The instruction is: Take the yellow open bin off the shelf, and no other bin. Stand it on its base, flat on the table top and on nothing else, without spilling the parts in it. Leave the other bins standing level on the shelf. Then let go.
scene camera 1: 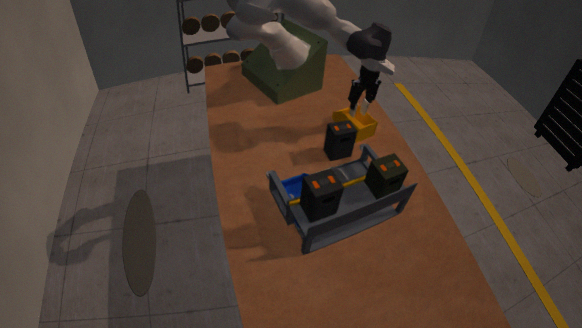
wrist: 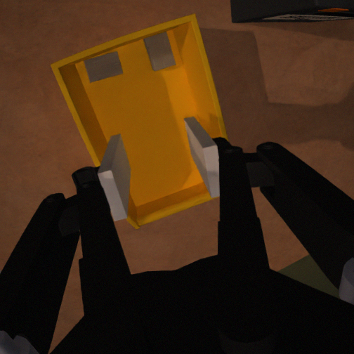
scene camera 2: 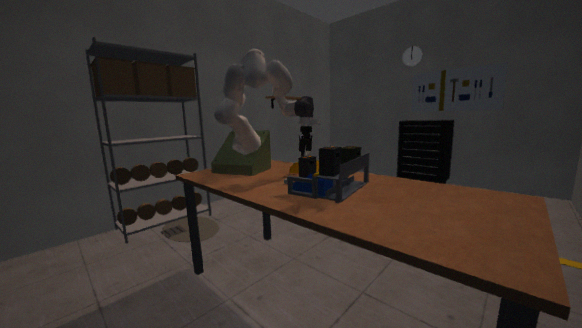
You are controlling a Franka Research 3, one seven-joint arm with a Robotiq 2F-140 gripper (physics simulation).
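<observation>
The yellow open bin [scene camera 1: 369, 132] [scene camera 2: 295, 169] [wrist: 135, 115] stands upright on the table top [scene camera 1: 280, 120] [scene camera 2: 450, 215], off the shelf. Two grey parts [wrist: 104, 66] [wrist: 161, 51] lie inside at its far end in the wrist view. My gripper [scene camera 1: 359, 109] [scene camera 2: 305, 155] [wrist: 156, 144] is partly open over the bin's near end, with nothing between its fingers. The grey shelf [scene camera 1: 360, 214] [scene camera 2: 356, 166] holds a blue bin [scene camera 1: 295, 186] [scene camera 2: 325, 187] and what looks like a grey bin [scene camera 1: 350, 172]. The yellow bin's underside is hidden.
A dark box [scene camera 1: 341, 143] [scene camera 2: 307, 167] [wrist: 290, 7] stands on the table close beside the yellow bin. Another dark box [scene camera 1: 322, 199] [scene camera 2: 329, 161] and an olive box [scene camera 1: 387, 176] [scene camera 2: 351, 152] stand on the shelf. The green arm base [scene camera 1: 300, 84] [scene camera 2: 264, 156] is behind.
</observation>
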